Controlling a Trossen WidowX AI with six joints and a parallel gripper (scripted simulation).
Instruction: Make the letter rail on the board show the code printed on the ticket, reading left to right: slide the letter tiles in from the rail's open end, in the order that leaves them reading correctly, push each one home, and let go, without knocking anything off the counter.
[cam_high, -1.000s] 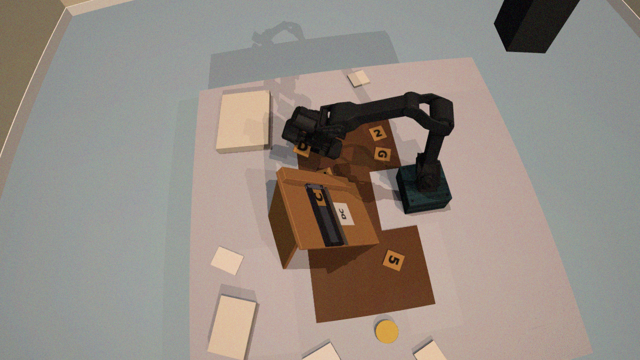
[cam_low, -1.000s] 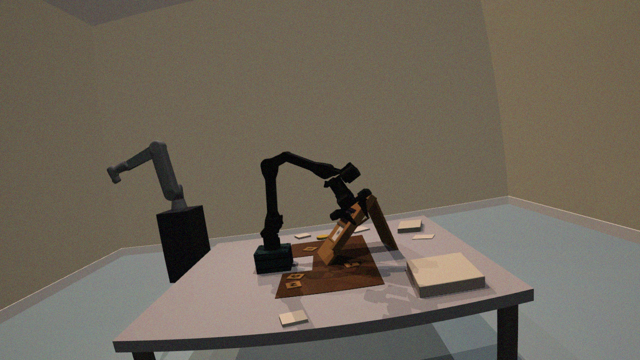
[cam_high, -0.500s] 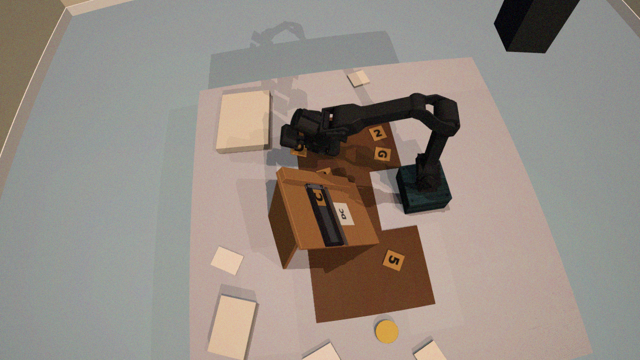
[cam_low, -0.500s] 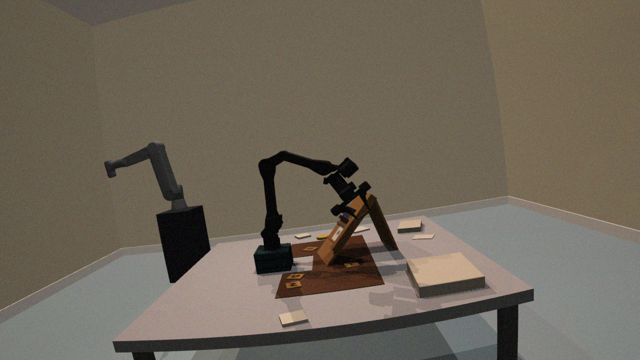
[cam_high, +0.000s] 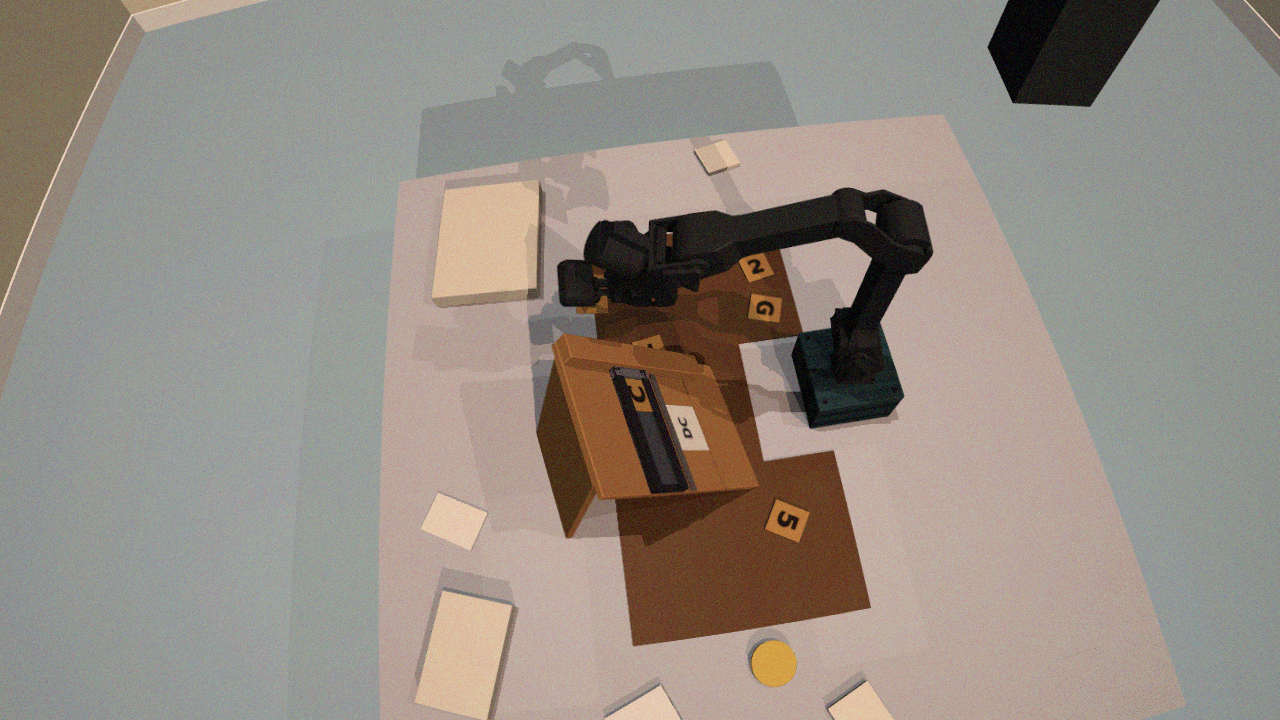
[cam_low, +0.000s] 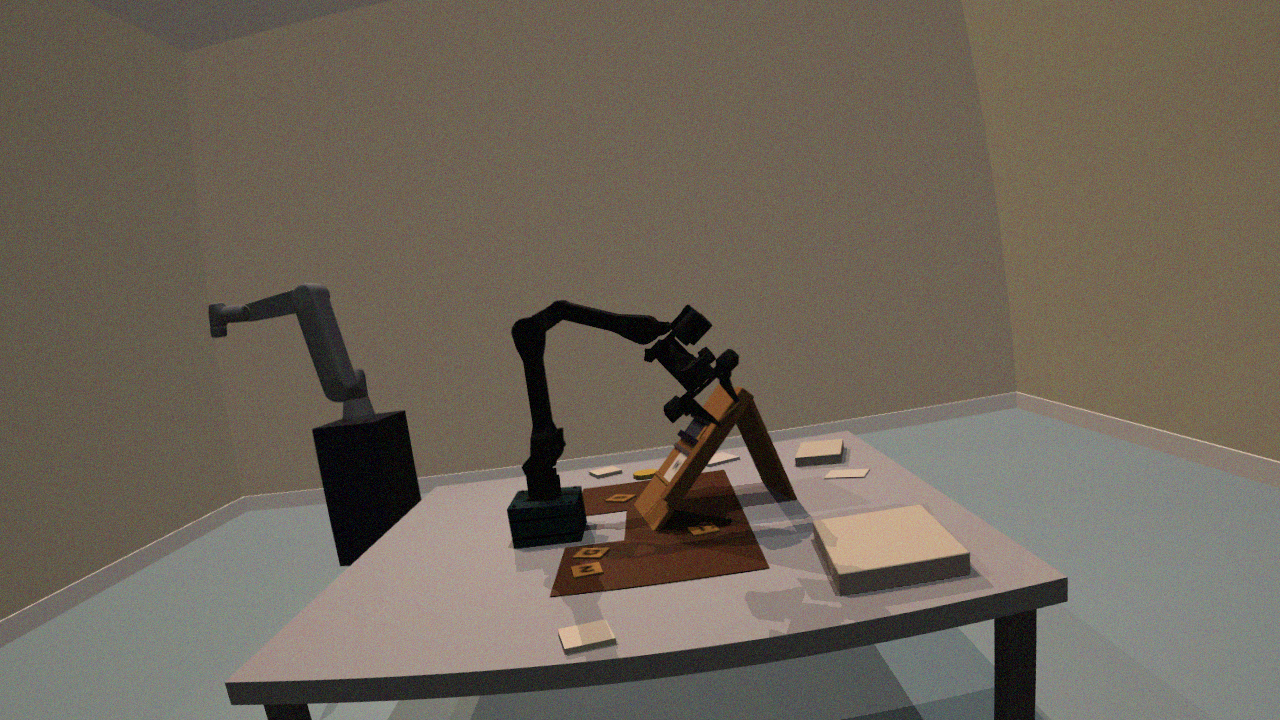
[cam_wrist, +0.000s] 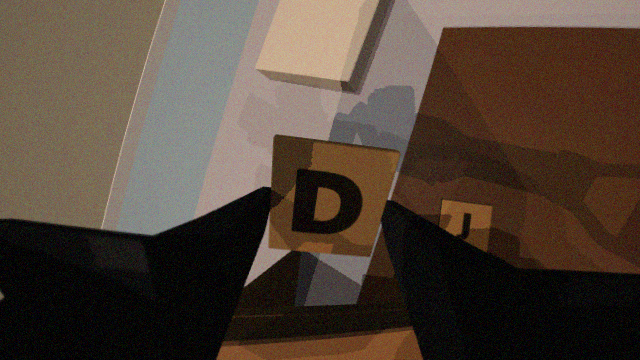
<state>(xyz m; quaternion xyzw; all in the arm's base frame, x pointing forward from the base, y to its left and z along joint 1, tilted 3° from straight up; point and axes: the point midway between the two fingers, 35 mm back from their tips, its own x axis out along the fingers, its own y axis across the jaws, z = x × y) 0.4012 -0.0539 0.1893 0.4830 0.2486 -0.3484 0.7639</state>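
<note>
Right now my gripper tip is 170 mm to the right of the white ticket, 140 mm past it and 130 mm above it. From my gripper tip the other things lie so: brown mat: 230 mm below, 230 mm behind, 90 mm to the left; cream box: 270 mm to the right, 250 mm ahead, 210 mm below.
</note>
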